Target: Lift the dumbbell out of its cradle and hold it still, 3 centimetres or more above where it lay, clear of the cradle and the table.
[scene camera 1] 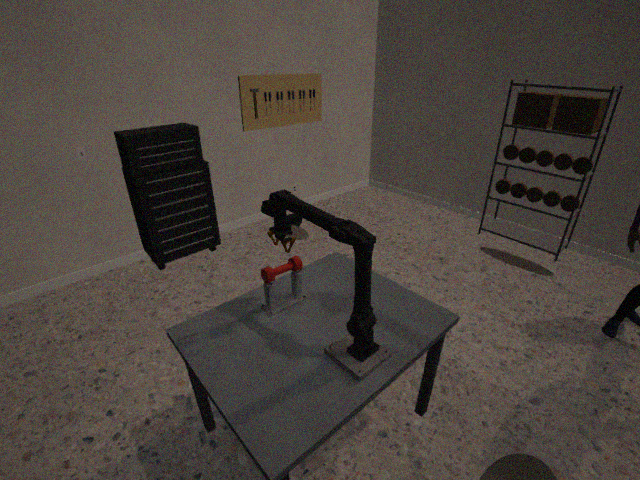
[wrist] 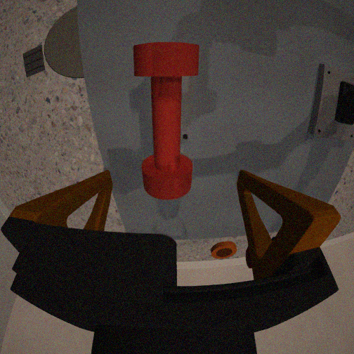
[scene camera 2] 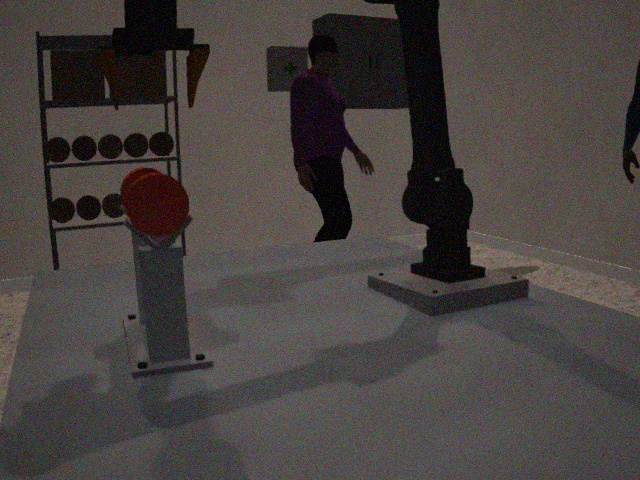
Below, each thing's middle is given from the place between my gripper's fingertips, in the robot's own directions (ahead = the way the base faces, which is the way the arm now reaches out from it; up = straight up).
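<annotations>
Grey cradle (wrist: 186,81): 10 mm ahead of my hand, 230 mm below it. Red dumbbell (scene camera 2: 157,205): my gripper is 120 mm above it and 10 mm short of it.
</annotations>
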